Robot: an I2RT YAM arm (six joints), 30 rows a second.
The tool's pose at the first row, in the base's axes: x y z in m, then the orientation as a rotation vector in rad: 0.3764 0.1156 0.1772 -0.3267 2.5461 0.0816
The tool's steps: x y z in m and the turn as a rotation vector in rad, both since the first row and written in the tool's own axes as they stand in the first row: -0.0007 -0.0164 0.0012 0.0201 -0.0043 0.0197; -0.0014 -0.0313 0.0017 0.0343 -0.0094 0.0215; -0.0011 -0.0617 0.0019 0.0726 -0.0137 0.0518; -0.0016 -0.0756 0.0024 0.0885 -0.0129 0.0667; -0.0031 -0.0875 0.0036 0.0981 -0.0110 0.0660; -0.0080 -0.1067 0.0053 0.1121 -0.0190 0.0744; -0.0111 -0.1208 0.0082 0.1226 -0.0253 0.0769; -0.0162 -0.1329 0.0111 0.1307 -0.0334 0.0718; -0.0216 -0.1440 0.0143 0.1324 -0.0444 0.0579; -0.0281 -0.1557 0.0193 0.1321 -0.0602 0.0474; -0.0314 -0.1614 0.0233 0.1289 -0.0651 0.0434
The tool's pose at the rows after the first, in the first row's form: 0.3817 0.1000 0.1768 -0.2934 2.5445 0.0641; 0.3862 0.0858 0.1769 -0.2850 2.5390 0.0474; 0.3937 0.0563 0.1769 -0.2313 2.5371 0.0109; 0.3978 0.0430 0.1769 -0.2063 2.5389 -0.0038; 0.4026 0.0320 0.1768 -0.2036 2.5398 -0.0165; 0.4123 0.0147 0.1783 -0.1868 2.5318 -0.0297; 0.4199 0.0020 0.1777 -0.1790 2.5249 -0.0410; 0.4285 -0.0082 0.1782 -0.1816 2.5153 -0.0517; 0.4374 -0.0174 0.1786 -0.1975 2.5023 -0.0571; 0.4482 -0.0267 0.1781 -0.2094 2.4852 -0.0579; 0.4544 -0.0310 0.1766 -0.2151 2.4801 -0.0545
